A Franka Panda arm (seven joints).
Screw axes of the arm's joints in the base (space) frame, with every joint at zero. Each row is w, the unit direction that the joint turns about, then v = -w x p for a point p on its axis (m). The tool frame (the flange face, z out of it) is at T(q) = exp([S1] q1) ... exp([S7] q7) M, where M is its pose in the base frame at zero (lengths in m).
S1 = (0, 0, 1, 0, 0, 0)
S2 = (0, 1, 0, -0.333, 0, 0)
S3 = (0, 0, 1, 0, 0, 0)
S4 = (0, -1, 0, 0.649, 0, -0.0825)
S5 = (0, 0, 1, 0, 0, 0)
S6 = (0, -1, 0, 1.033, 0, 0)
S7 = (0, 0, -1, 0, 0.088, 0)
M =
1 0 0 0.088
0 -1 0 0
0 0 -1 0.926
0 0 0 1
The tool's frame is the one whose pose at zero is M.
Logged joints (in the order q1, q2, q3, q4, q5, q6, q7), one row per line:
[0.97, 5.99, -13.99, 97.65, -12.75, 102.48, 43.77]
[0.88, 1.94, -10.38, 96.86, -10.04, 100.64, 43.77]
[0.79, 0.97, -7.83, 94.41, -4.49, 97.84, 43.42]
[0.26, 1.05, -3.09, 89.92, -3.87, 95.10, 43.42]
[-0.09, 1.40, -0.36, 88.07, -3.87, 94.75, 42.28]
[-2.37, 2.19, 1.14, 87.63, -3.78, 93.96, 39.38]
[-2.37, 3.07, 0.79, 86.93, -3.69, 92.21, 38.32]
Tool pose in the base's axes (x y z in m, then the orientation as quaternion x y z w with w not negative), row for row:
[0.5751, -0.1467, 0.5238, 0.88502, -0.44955, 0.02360, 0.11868]
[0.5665, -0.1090, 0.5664, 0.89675, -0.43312, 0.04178, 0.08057]
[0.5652, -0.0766, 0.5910, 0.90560, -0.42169, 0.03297, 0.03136]
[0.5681, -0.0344, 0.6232, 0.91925, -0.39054, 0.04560, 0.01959]
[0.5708, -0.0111, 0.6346, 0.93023, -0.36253, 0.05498, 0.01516]
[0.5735, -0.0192, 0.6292, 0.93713, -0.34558, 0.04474, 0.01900]
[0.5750, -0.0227, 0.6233, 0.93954, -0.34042, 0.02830, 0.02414]
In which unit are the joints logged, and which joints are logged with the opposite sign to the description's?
The joints are logged in degrees. Opposite sign: q4.
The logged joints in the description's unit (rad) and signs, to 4 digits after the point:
[0.0169, 0.1045, -0.2442, -1.7043, -0.2225, 1.7886, 0.7639]
[0.0154, 0.0339, -0.1812, -1.6905, -0.1752, 1.7565, 0.7639]
[0.0138, 0.0169, -0.1367, -1.6478, -0.0784, 1.7076, 0.7578]
[0.0045, 0.0183, -0.0539, -1.5694, -0.0675, 1.6598, 0.7578]
[-0.0016, 0.0244, -0.0063, -1.5371, -0.0675, 1.6537, 0.7379]
[-0.0414, 0.0382, 0.0199, -1.5294, -0.0660, 1.6399, 0.6873]
[-0.0414, 0.0536, 0.0138, -1.5172, -0.0644, 1.6094, 0.6688]

